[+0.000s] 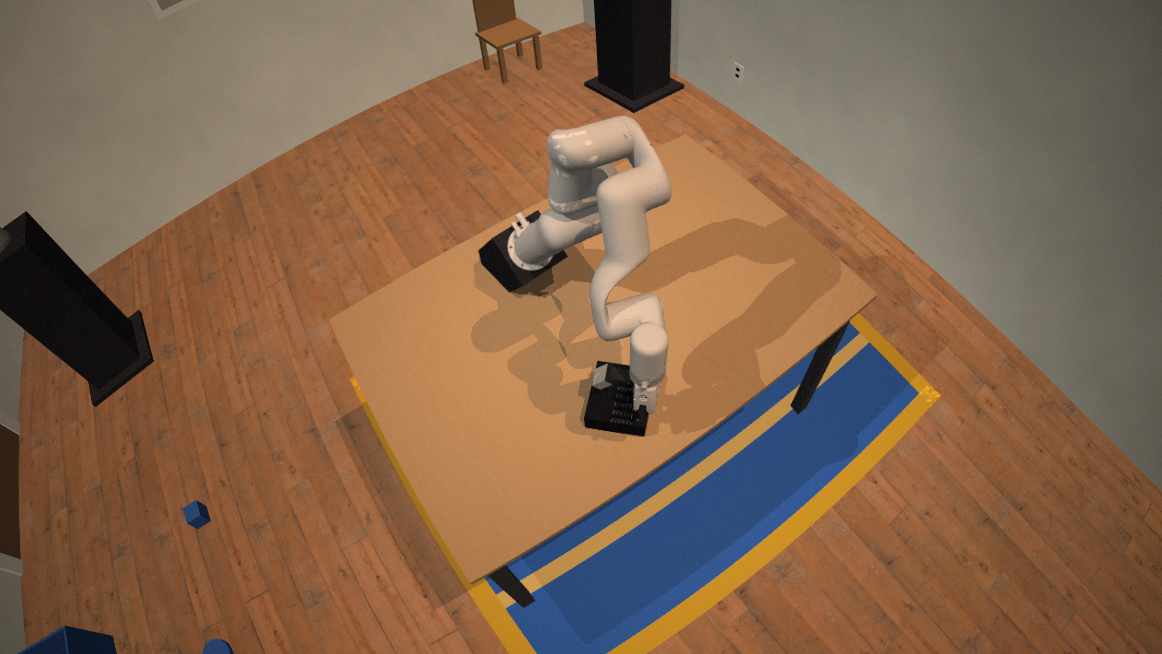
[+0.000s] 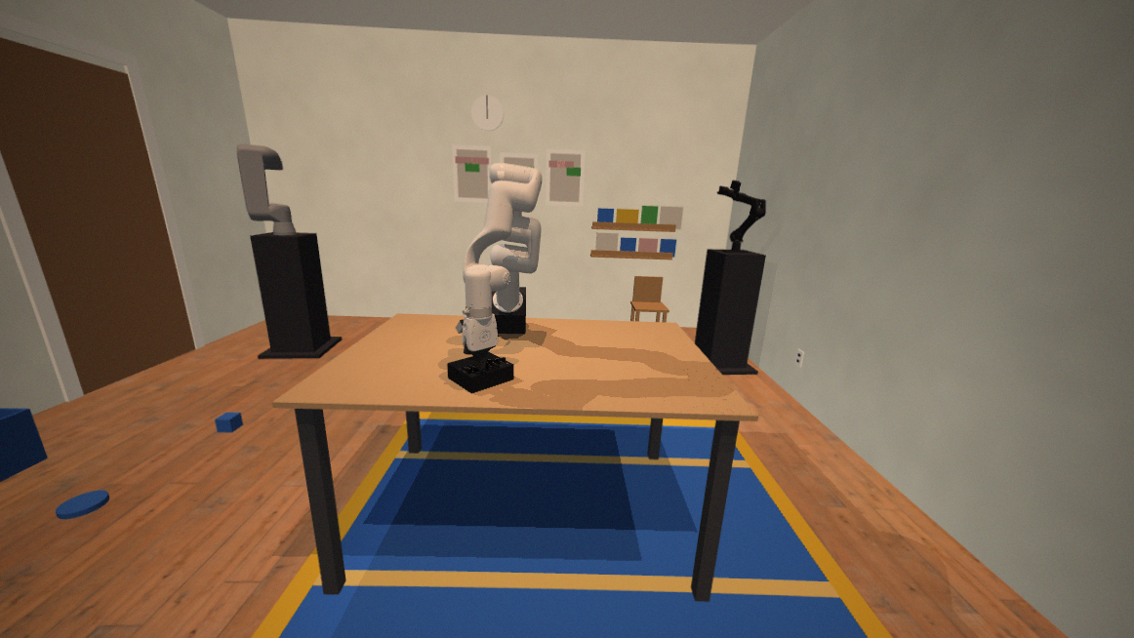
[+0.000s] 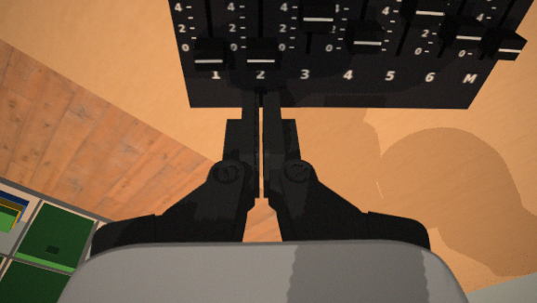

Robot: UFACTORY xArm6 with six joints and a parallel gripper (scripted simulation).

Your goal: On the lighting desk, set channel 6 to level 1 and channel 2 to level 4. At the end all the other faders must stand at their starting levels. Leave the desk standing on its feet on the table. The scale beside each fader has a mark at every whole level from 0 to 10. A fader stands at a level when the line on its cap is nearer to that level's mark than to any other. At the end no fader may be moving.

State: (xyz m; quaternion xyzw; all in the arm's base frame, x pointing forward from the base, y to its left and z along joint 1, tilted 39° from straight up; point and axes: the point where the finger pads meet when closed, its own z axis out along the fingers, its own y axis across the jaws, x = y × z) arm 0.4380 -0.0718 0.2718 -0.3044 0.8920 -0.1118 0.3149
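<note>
The channel 2 fader cap lies 20 mm behind my hand, 20 mm to the right of it and 30 mm below it. Also, from my hand: channel 6 fader cap 90 mm behind, 50 mm to the left, 30 mm below.
</note>
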